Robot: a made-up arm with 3 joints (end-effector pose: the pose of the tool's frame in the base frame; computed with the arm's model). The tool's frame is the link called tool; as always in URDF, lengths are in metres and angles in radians. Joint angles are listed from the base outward.
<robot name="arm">
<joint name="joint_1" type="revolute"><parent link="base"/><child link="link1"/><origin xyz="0.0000 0.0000 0.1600"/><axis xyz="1 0 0"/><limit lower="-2.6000" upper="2.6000" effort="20" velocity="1.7"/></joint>
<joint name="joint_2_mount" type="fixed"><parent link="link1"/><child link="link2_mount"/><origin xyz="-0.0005 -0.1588 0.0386"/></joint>
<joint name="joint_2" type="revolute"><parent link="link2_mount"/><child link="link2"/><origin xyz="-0.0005 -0.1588 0.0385"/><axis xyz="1 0 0"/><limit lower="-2.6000" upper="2.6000" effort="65" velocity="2.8"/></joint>
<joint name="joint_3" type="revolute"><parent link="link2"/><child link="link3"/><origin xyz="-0.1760 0.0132 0.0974"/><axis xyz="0 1 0"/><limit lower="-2.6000" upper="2.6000" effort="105" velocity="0.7"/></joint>
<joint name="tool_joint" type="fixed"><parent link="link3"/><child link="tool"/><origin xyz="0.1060 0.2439 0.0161"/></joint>
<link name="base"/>
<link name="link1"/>
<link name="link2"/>
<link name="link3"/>
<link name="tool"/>
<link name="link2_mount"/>
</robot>
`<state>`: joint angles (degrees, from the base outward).
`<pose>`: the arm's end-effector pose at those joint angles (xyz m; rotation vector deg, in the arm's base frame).
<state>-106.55 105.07 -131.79</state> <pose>-0.2596 0.4257 0.6015 -0.76 -131.78 1.70</pose>
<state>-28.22 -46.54 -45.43</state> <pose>-0.1141 0.0019 0.1785 -70.57 -38.67 29.54</pose>
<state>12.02 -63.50 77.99</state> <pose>-0.1392 -0.1689 -0.0337 -43.08 72.34 -34.88</pose>
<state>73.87 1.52 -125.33</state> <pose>-0.2514 -0.2664 0.1691 41.41 -103.66 -80.10</pose>
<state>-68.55 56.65 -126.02</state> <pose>-0.2524 0.2430 0.6007 -6.66 -125.48 13.08</pose>
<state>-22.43 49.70 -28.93</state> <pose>-0.0920 -0.1102 0.6149 26.68 -28.38 -6.88</pose>
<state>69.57 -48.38 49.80</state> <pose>-0.0963 0.0469 0.0072 19.83 49.22 9.21</pose>
